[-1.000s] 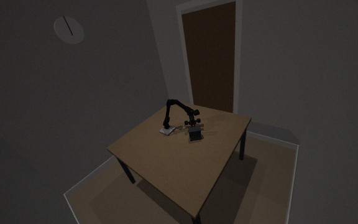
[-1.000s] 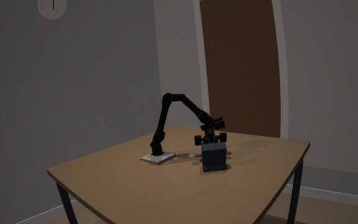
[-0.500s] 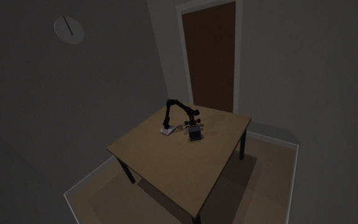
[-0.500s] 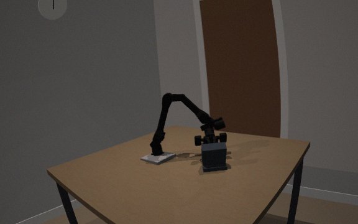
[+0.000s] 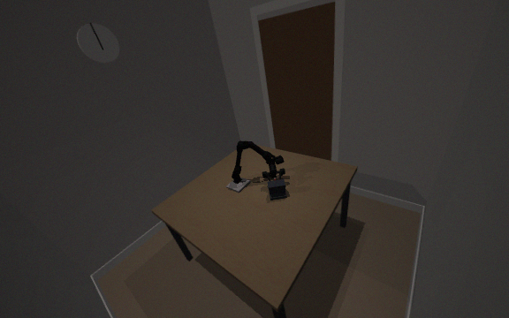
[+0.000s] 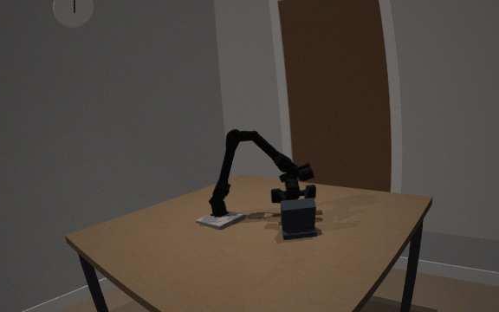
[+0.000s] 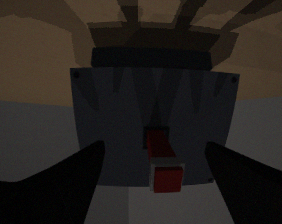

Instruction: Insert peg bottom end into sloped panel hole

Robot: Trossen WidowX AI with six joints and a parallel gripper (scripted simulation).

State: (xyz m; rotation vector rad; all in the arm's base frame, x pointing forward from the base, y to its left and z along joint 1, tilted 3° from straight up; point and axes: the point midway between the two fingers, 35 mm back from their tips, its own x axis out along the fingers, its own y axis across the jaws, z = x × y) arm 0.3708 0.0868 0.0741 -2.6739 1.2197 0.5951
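The red peg is 1 cm to the left of my gripper tip and 1 cm behind it. From my gripper tip the other things lie so: dark sloped panel block: 3 cm to the right, 3 cm ahead, 2 cm below.
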